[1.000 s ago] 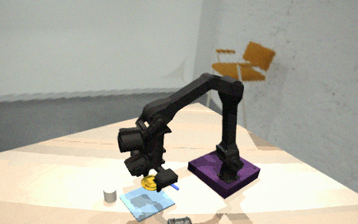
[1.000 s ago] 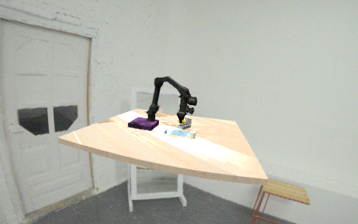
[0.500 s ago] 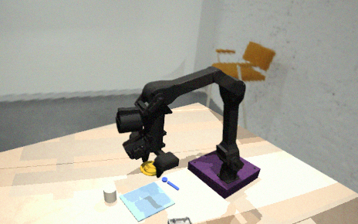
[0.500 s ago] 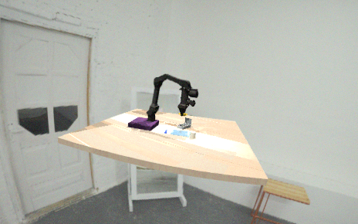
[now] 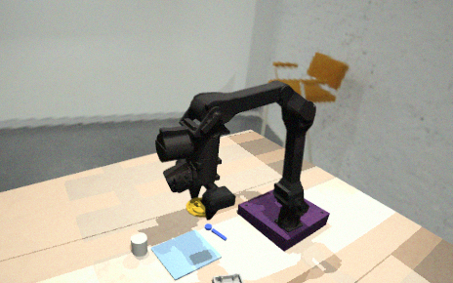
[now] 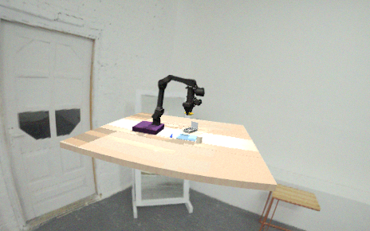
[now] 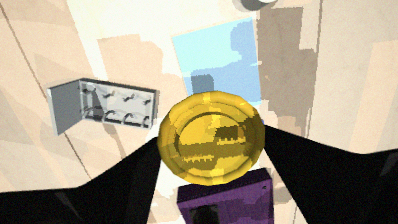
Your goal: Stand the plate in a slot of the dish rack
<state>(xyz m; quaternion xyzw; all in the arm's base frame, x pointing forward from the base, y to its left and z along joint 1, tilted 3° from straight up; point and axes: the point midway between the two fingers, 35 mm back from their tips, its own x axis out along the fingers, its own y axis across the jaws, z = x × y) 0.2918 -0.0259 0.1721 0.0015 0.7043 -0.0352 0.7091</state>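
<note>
The grey dish rack lies 10 mm behind my gripper tip, 150 mm to the left of it and 160 mm below it. Round my gripper tip: yellow plate: 10 mm above; light blue mat: 10 mm ahead, 40 mm to the right, 180 mm below; blue spoon: 100 mm behind, 80 mm to the right, 180 mm below.
</note>
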